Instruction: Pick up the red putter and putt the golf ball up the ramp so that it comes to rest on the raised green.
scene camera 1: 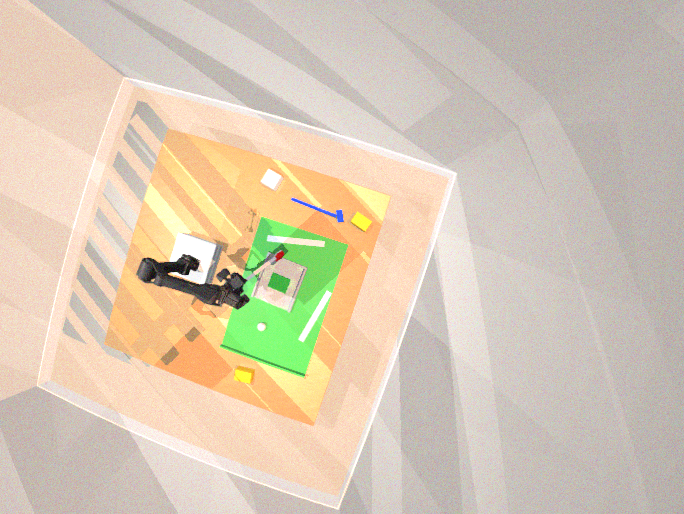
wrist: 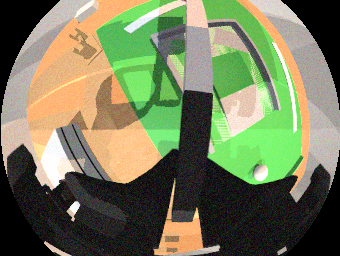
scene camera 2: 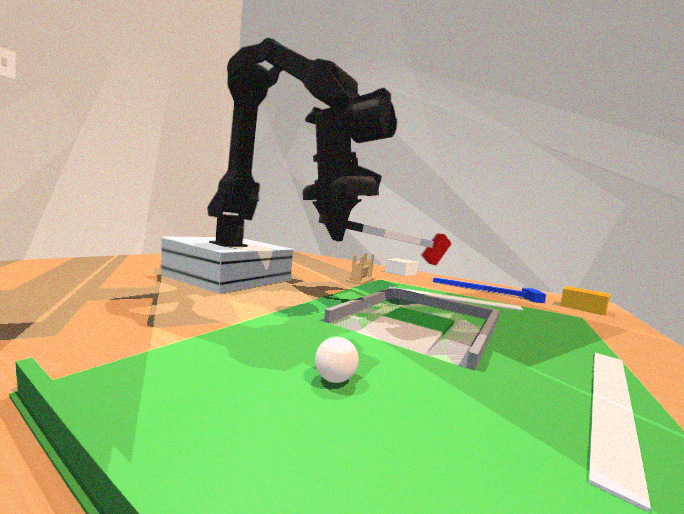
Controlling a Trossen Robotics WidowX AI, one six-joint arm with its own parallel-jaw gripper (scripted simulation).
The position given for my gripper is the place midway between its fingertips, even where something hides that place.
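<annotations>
There's a red putter, and it's held by my gripper [scene camera 2: 337, 240].
</annotations>
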